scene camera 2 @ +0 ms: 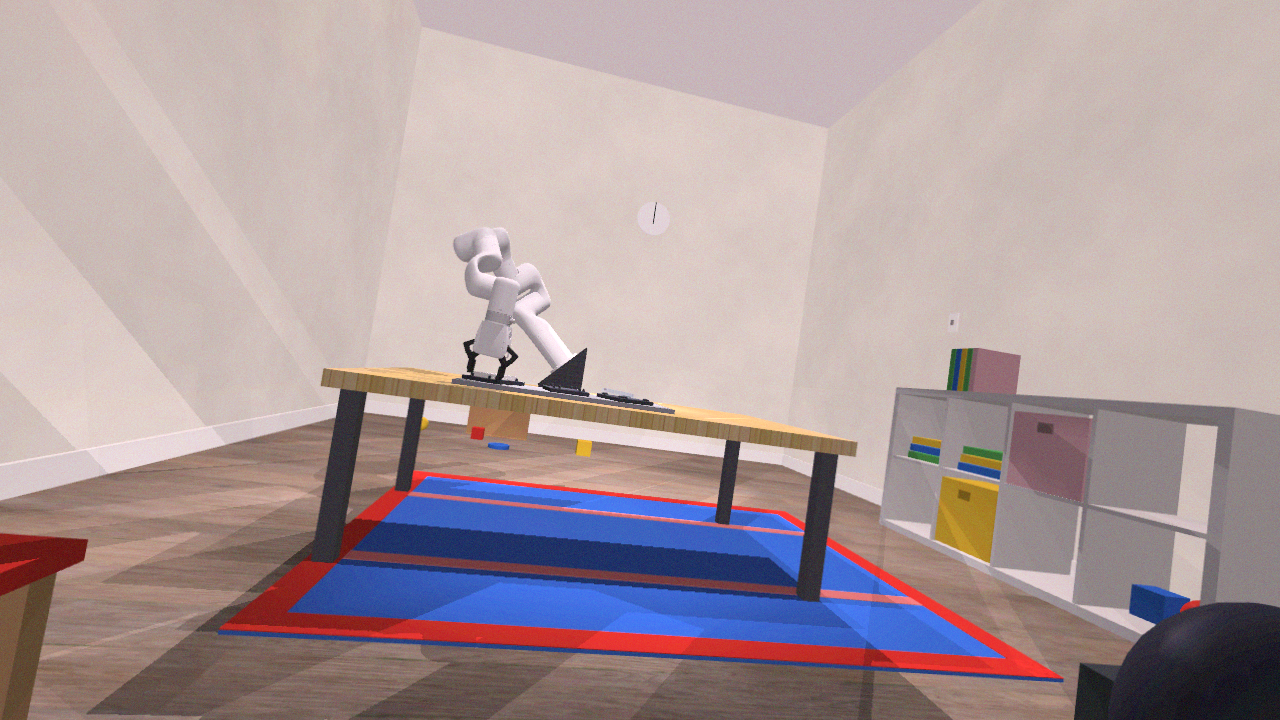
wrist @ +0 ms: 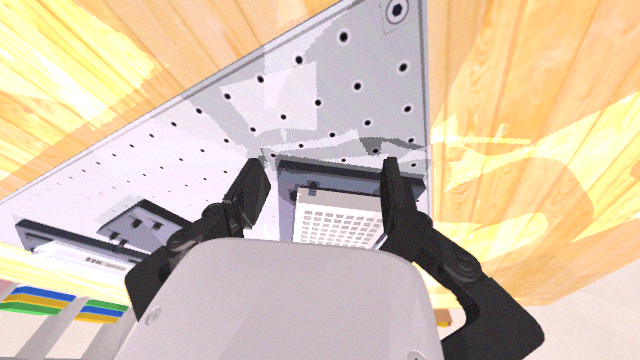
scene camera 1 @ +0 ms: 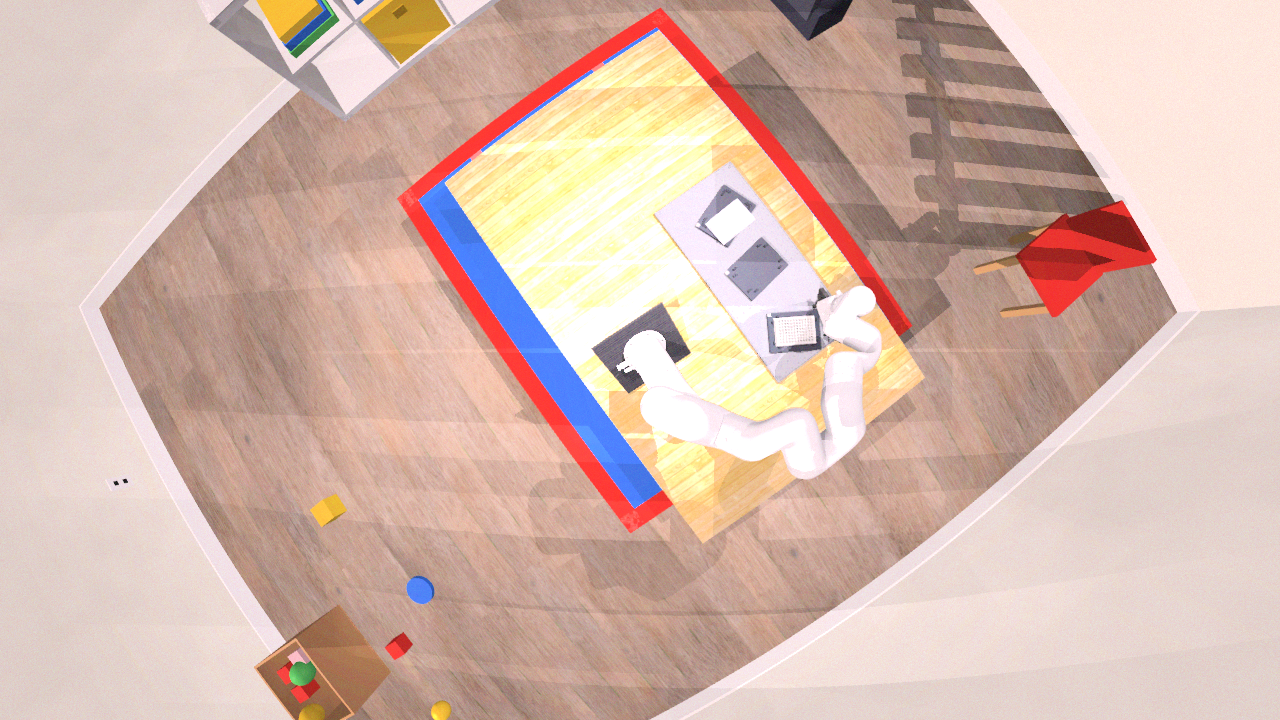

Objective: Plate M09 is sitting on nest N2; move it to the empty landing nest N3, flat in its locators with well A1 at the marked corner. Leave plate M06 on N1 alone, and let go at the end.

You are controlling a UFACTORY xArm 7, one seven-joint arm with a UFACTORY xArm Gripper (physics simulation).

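Observation:
A white gridded plate, apparently M09 (scene camera 1: 794, 331) (wrist: 337, 222), sits in a dark nest (wrist: 350, 176) at one end of the grey perforated board. The empty dark nest (scene camera 1: 757, 268) (wrist: 147, 216) is in the middle of the board. A white labelled plate, apparently M06 (scene camera 1: 729, 221) (wrist: 75, 256), lies on the far nest. My gripper (scene camera 2: 487, 371) (wrist: 320, 172) is open and empty, low at the gridded plate's nest. In the wrist view its left finger is left of that nest and its right finger overlaps the plate's right side. The plate's lower part is hidden by the gripper body; its A1 corner cannot be told.
The grey board (scene camera 1: 702, 246) (wrist: 320, 80) lies on the wooden table (scene camera 1: 572, 241) (scene camera 2: 716, 423). The arm's base stands on a dark square plate (scene camera 1: 675, 326). A dark triangular shape (scene camera 2: 571, 371) rises near the base in the second scene view. A red chair (scene camera 1: 1065, 259) stands beyond the table.

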